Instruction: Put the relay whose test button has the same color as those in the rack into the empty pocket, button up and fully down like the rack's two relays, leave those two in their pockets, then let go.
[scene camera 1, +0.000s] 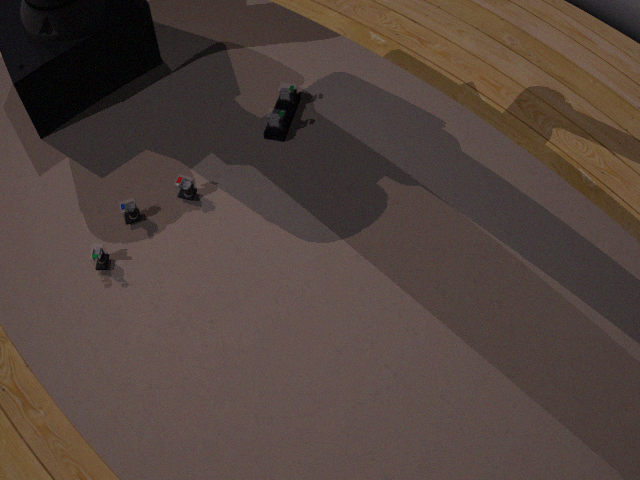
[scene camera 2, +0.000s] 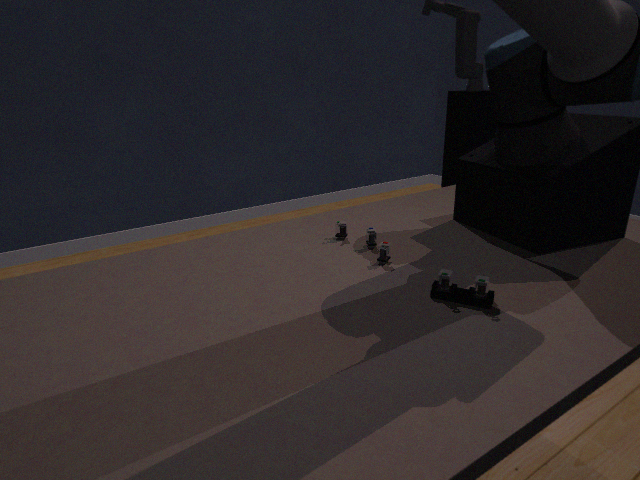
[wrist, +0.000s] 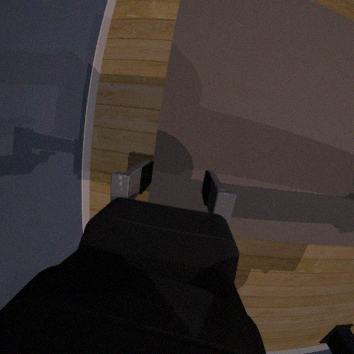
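Where they show: gripper, fingertip midpoint: (wrist: 177, 176); arm's base at its link origin: (scene camera 1: 65, 3) (scene camera 2: 535, 147).
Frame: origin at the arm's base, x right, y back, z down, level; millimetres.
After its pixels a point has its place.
Observation:
The black rack (scene camera 1: 275, 135) @[x -166, y -450, z 200 mm] (scene camera 2: 461, 296) @[x -220, y -431, z 200 mm] stands on the mat with a green-button relay (scene camera 1: 276, 119) (scene camera 2: 481, 285) in one end pocket and another green-button relay (scene camera 1: 286, 93) (scene camera 2: 444, 279) in the other; the middle pocket between them is empty. Three loose relays stand upright on dark bases on the mat: one with a green button (scene camera 1: 101, 258) @[x 190, y -453, z 176 mm] (scene camera 2: 341, 229) @[x 182, y -445, z 187 mm], one with a blue button (scene camera 1: 131, 211) @[x 104, y -418, z 177 mm] (scene camera 2: 371, 237) @[x 92, y -415, z 186 mm], and one with a red button (scene camera 1: 186, 188) @[x 11, y -451, z 174 mm] (scene camera 2: 383, 252) @[x -4, y -447, z 186 mm]. My gripper (wrist: 177, 176) @[x -299, y -1290, z -134 mm] is open and empty in the wrist view, high above the surface and away from the relays.
The dark robot pedestal (scene camera 1: 98, 77) @[x 6, y -103, z 153 mm] (scene camera 2: 537, 201) @[x -111, y -115, z 95 mm] stands behind the rack and loose relays. The grey-brown mat (scene camera 1: 310, 361) @[x 41, y -770, z 214 mm] (scene camera 2: 206, 335) @[x -100, y -857, z 214 mm] (wrist: 265, 75) @[x -7, y -1124, z 214 mm] lies on a wooden floor (scene camera 1: 584, 77) (wrist: 135, 100). A wall (scene camera 2: 180, 103) (wrist: 40, 215) rises beyond it. Broad arm shadows cross the mat.

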